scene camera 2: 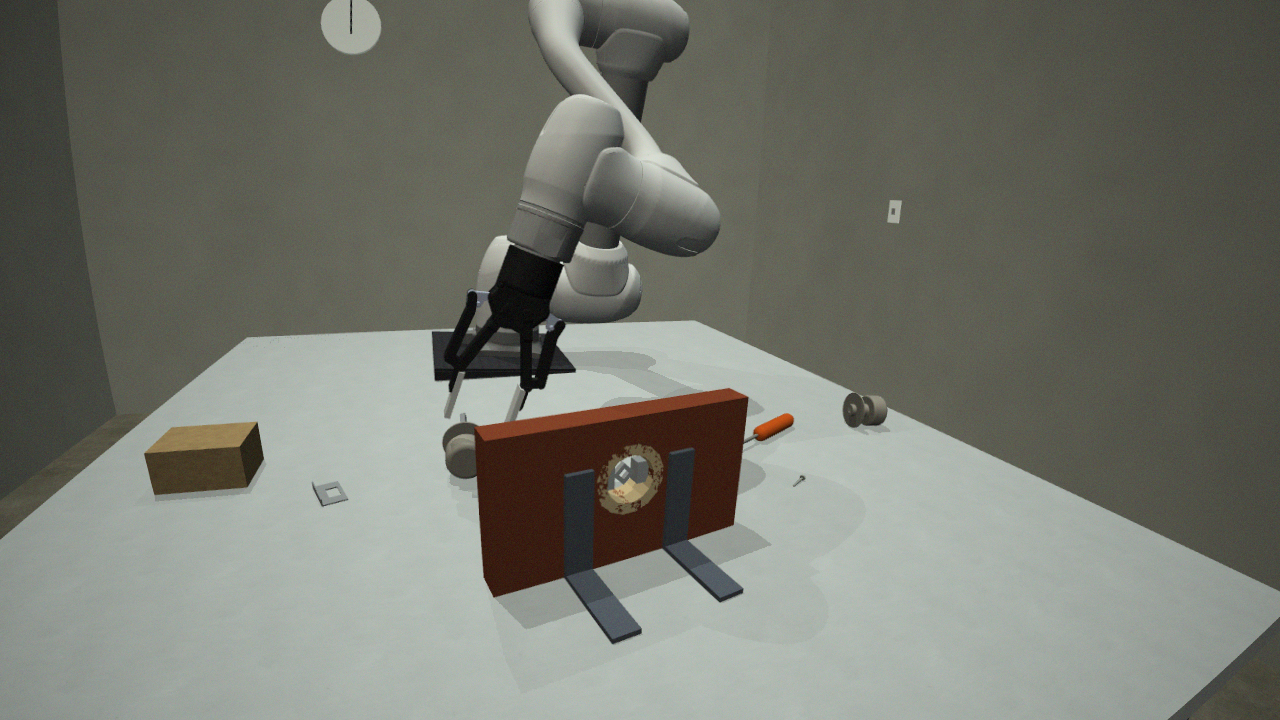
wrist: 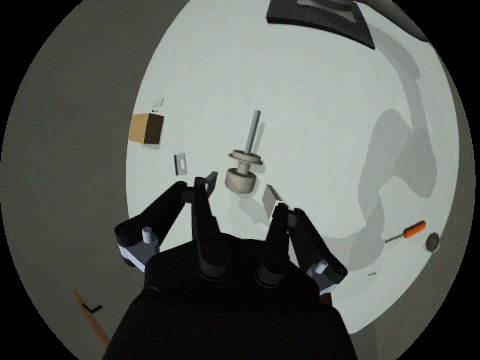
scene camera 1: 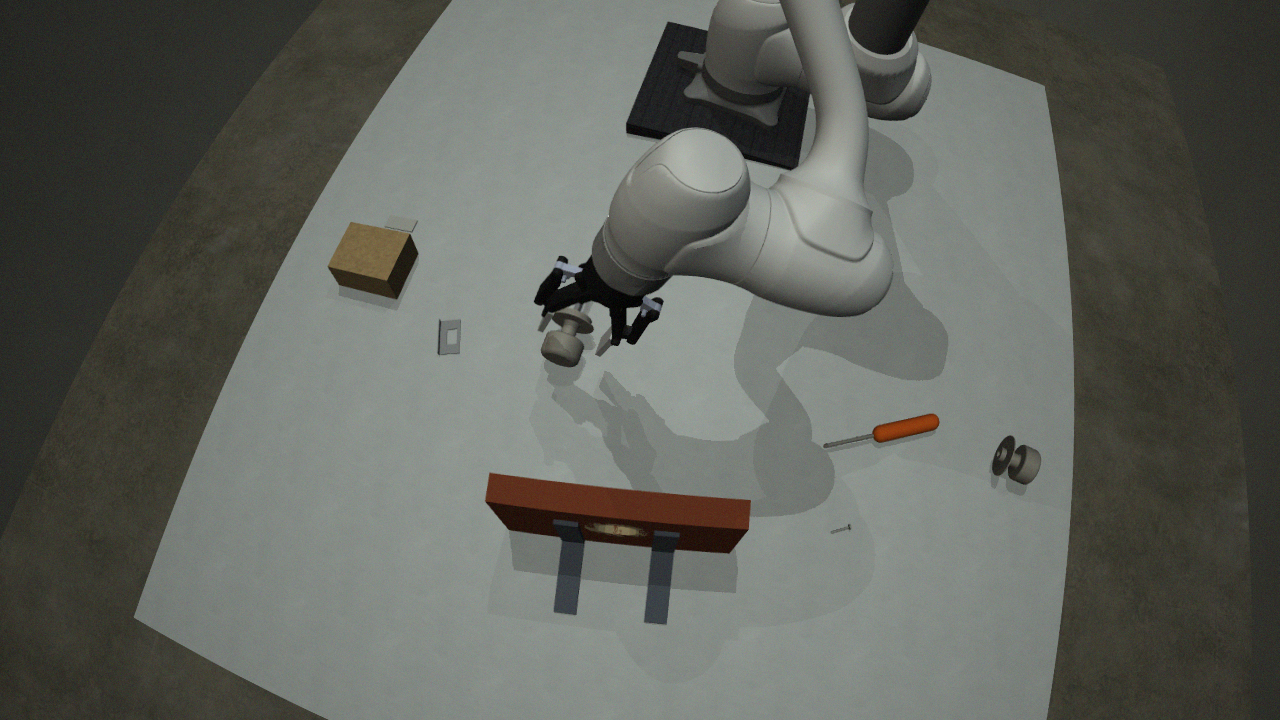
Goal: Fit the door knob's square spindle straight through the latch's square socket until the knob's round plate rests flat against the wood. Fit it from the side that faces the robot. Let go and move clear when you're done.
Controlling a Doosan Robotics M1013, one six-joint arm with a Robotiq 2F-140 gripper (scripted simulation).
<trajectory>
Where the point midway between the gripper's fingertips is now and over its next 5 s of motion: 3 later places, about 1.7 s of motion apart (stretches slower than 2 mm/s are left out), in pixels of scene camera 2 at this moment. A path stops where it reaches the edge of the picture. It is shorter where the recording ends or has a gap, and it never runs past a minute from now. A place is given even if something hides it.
My gripper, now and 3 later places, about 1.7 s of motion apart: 477,422; 465,456; 463,426; 477,413
</trajectory>
